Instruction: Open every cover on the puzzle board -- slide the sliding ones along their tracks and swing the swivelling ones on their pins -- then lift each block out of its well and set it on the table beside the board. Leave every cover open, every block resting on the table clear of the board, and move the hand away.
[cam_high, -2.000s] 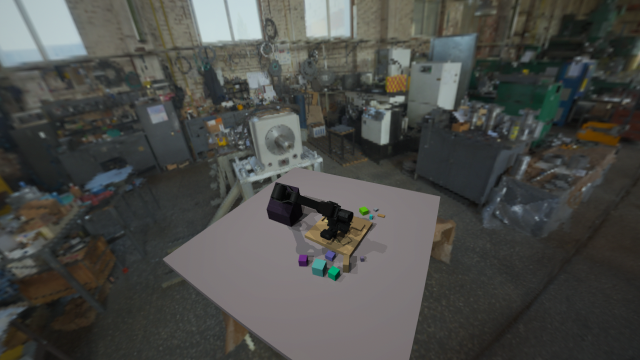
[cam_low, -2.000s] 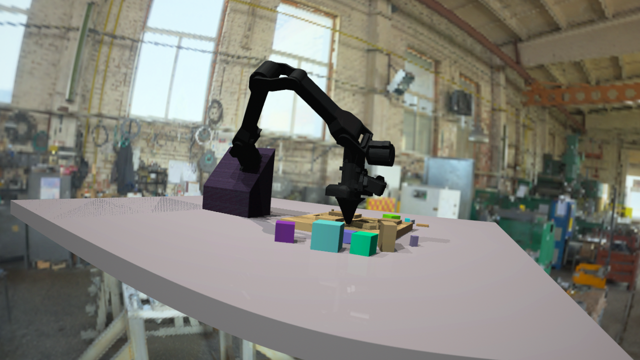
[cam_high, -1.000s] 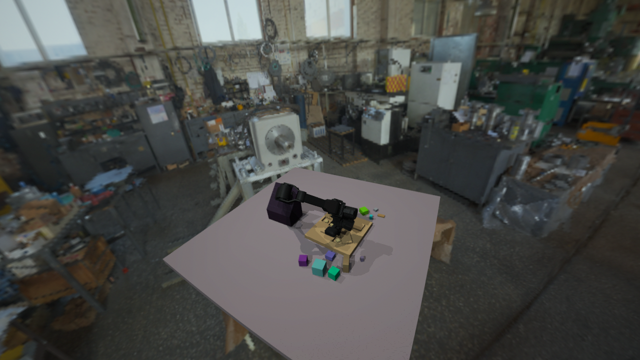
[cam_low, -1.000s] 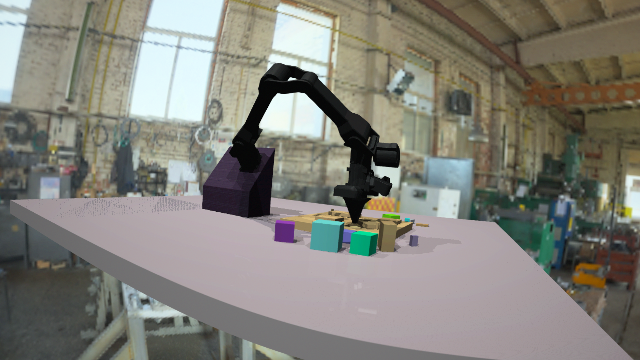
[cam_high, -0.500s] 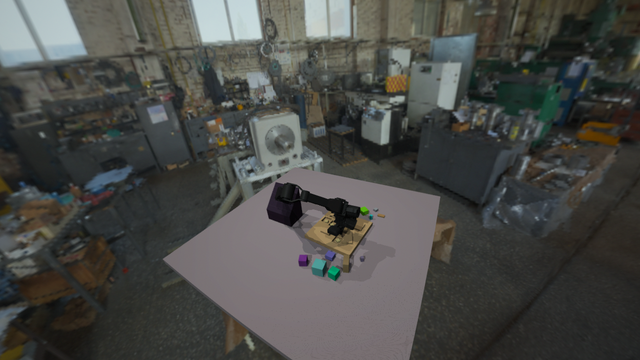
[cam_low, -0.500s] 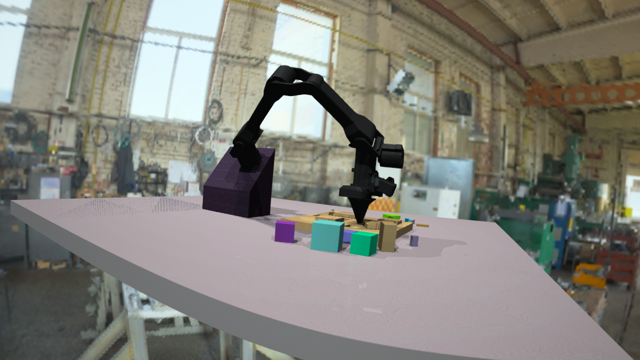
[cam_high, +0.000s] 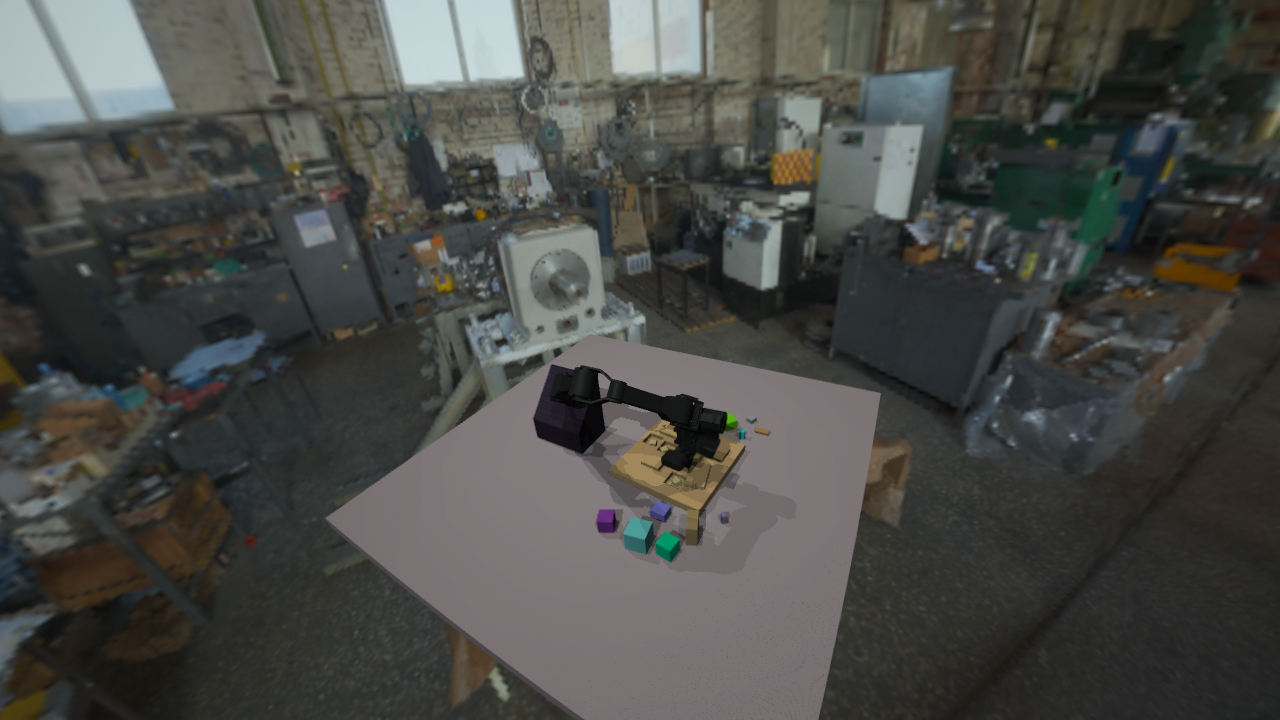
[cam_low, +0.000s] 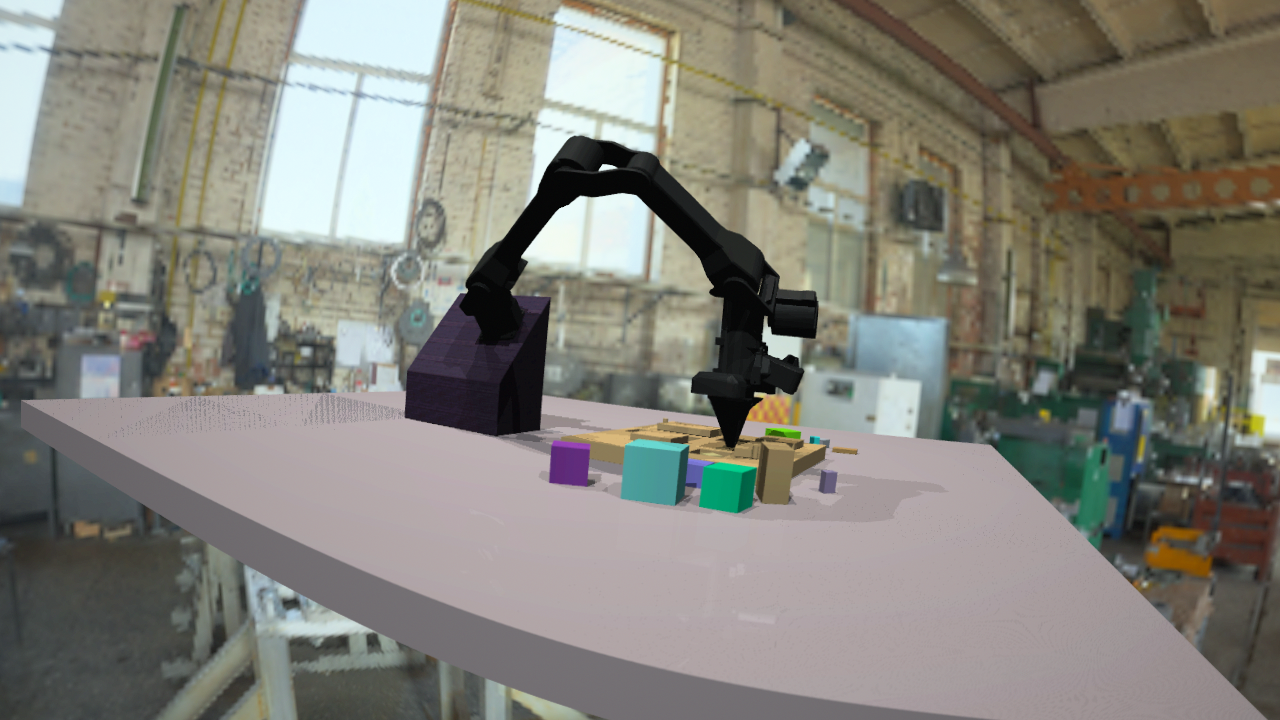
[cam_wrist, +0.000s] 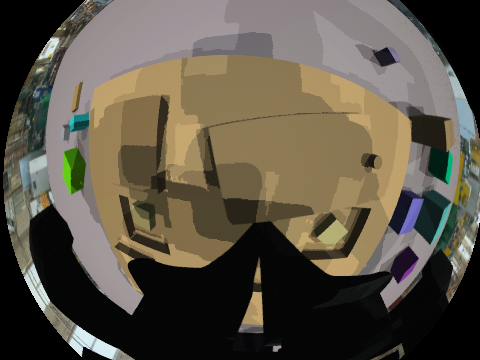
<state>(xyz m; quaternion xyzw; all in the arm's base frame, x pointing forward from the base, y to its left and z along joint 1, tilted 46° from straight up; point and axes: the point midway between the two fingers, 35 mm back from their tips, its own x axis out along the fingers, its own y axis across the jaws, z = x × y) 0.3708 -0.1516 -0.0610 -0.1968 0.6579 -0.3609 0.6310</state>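
The tan puzzle board lies 5 cm to the left of my gripper tip and 3 cm behind it. Also, from my gripper tip: brown block 20 cm to the right, 8 cm ahead; tiny purple block 14 cm ahead, 13 cm to the right, 1 cm below; violet block 17 cm to the right, 2 cm behind, 1 cm below.
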